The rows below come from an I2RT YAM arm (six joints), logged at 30 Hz.
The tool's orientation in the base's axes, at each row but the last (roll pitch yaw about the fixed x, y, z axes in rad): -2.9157 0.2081 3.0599; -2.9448 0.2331 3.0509; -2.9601 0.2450 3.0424; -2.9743 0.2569 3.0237
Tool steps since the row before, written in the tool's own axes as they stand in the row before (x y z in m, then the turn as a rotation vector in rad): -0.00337 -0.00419 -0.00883 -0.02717 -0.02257 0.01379; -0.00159 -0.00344 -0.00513 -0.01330 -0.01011 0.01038; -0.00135 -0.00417 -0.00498 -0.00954 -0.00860 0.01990; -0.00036 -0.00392 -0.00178 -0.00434 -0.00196 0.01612
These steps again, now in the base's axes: 0.00115 -0.00221 0.01003 0.02617 -0.02731 -0.00259; 0.00001 -0.00238 0.00592 0.01369 -0.01324 -0.00491; -0.00038 -0.00318 0.00581 0.01237 -0.01334 -0.01517; -0.00068 -0.00351 0.00242 0.00755 -0.00554 -0.01395
